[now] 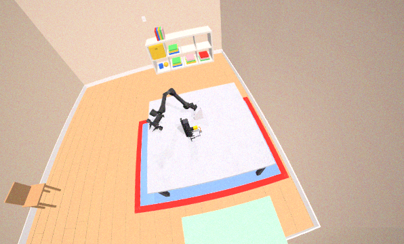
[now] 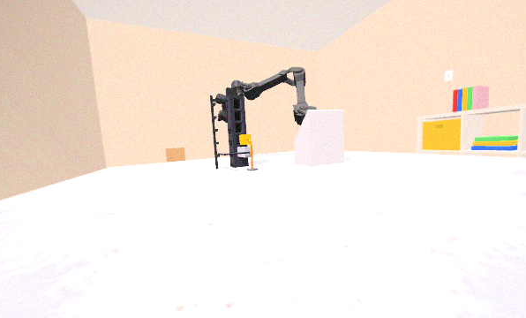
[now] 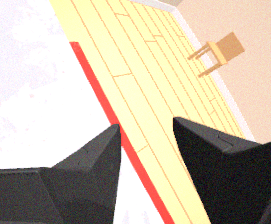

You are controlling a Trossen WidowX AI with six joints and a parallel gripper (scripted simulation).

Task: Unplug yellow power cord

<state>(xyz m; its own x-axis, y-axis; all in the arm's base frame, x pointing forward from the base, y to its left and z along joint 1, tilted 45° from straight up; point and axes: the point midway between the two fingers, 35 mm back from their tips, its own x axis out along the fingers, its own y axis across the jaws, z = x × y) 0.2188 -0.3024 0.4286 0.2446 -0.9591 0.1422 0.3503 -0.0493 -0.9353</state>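
Now: gripper tip 6 cm short of the yellow plug, 44 cm to the right of it and 12 cm above it. From my gripper tip the other things lie so: black power strip 5 cm ahead, 37 cm to the left, 10 cm below.
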